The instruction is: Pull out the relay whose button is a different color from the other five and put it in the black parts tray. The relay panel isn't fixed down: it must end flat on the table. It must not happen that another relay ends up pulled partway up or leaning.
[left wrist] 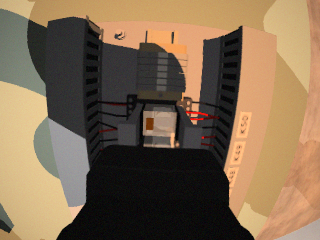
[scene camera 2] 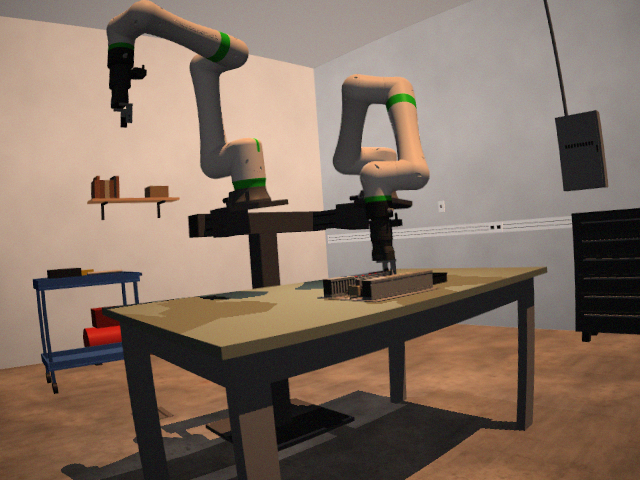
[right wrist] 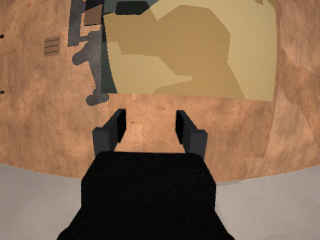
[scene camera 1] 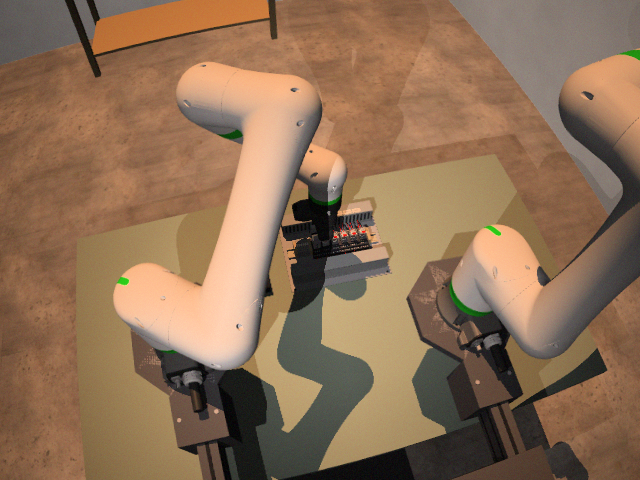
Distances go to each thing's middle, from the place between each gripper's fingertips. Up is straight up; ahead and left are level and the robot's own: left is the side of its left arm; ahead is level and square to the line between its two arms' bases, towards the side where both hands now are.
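Labels:
My right gripper [scene camera 2: 126, 125] is 60 cm above the relay panel [scene camera 1: 308, 268], 74 cm to the right of it and 34 cm short of it. As for the panel itself, it's 60 mm to the right of my left hand, 30 mm below it and 10 mm ahead of it.

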